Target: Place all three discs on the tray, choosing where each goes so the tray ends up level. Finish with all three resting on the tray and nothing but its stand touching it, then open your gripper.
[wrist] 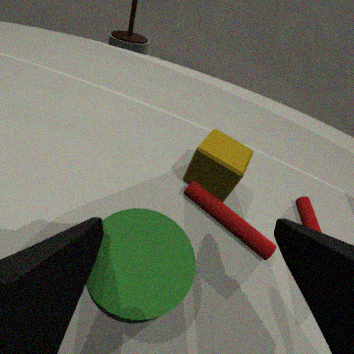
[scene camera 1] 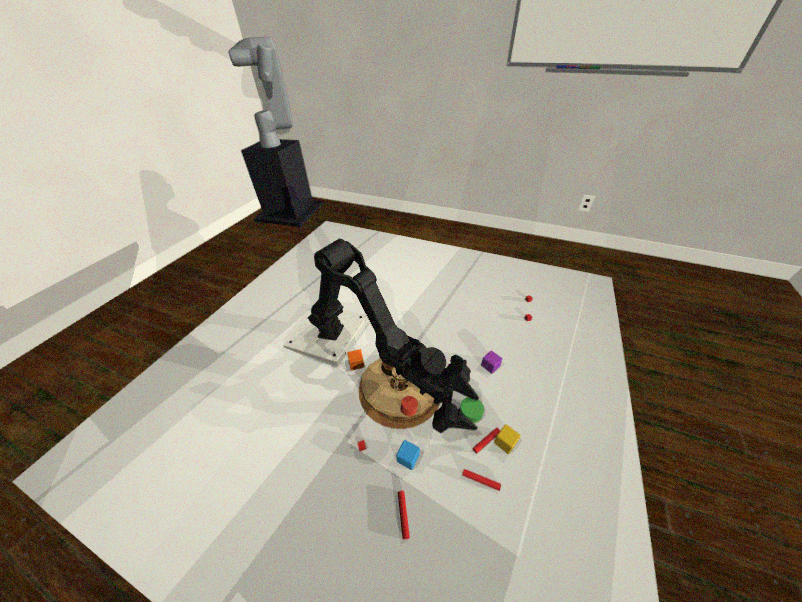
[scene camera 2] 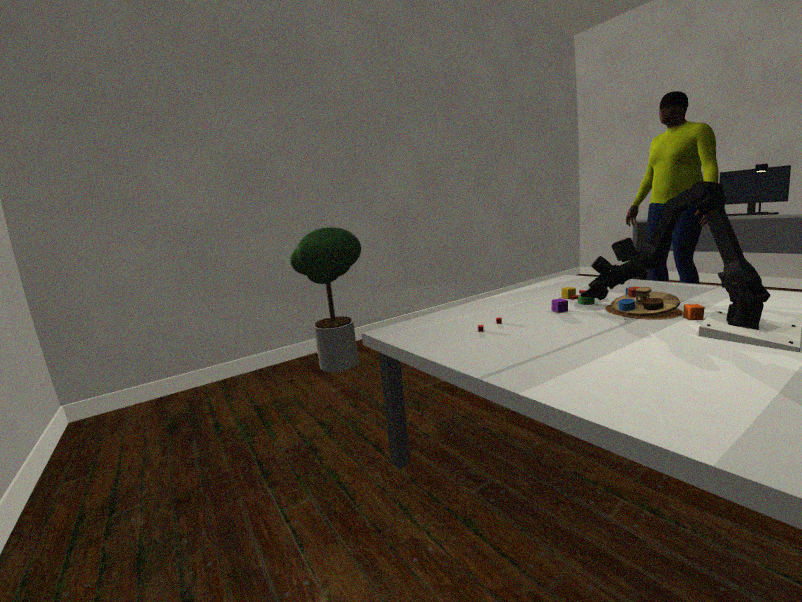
Labels:
My gripper (scene camera 1: 477,413) is open and holds nothing. Also in view: a green disc (wrist: 145,265). A yellow cube (wrist: 218,163) sits on the table.

